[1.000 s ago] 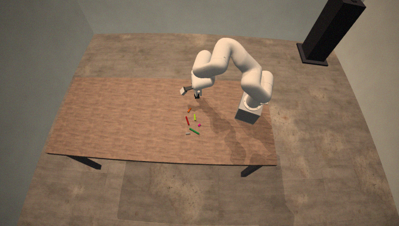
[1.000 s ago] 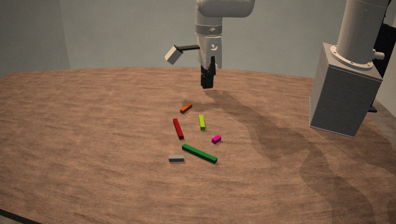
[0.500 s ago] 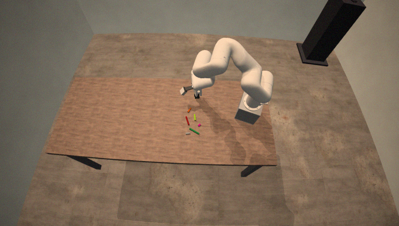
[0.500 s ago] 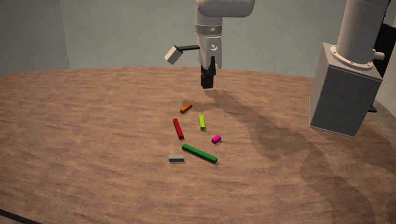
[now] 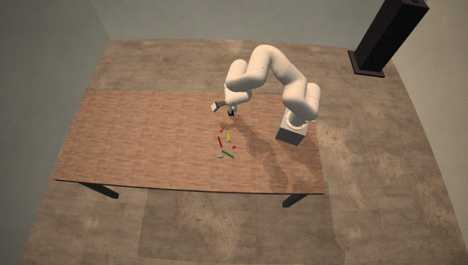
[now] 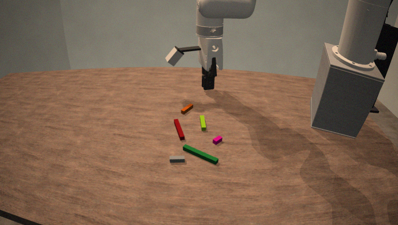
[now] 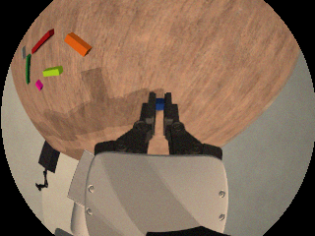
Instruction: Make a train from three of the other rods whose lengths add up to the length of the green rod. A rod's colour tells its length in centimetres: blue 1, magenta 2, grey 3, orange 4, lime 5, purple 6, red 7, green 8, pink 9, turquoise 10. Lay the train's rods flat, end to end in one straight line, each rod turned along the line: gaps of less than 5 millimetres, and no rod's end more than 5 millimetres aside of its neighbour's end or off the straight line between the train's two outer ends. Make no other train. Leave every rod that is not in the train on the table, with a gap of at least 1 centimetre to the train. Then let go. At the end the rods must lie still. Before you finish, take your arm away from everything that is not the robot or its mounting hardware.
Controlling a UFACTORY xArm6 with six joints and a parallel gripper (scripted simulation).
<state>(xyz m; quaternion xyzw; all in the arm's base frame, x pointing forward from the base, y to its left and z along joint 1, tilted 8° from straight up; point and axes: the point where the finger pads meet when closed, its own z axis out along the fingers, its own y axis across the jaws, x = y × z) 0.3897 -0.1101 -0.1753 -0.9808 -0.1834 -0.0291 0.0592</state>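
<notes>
My hand is 4 cm short of the grey rod, 31 cm to the right of it and 3 cm above it. Also, from my hand: small blue rod (2 cm below); then orange rod (5 cm ahead, 12 cm to the left, 3 cm below); then lime rod (17 cm to the left, 3 cm below).
</notes>
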